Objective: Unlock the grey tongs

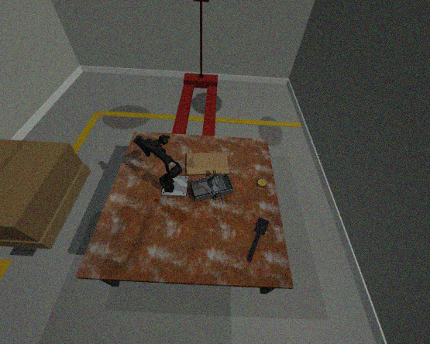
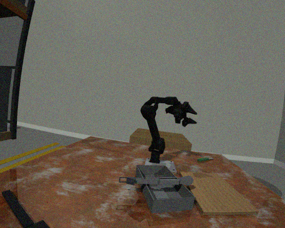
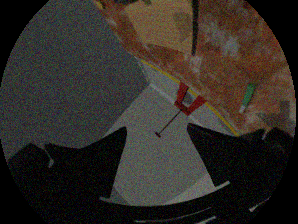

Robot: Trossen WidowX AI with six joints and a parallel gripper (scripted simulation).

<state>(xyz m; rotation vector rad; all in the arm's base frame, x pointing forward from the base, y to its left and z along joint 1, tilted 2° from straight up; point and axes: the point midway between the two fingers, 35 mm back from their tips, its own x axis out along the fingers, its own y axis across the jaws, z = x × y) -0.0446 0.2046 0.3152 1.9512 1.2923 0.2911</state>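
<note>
The grey roasting tin is 360 mm ahead of my gripper tip, 180 mm to the right of it and 300 mm below it. The rest, counted from my gripper tip: yellow disc 760 mm ahead, 70 mm to the right, 310 mm below; then wooden board 300 mm ahead, 80 mm to the left, 320 mm below; then black spatula 720 mm ahead, 520 mm to the right, 320 mm below.
</note>
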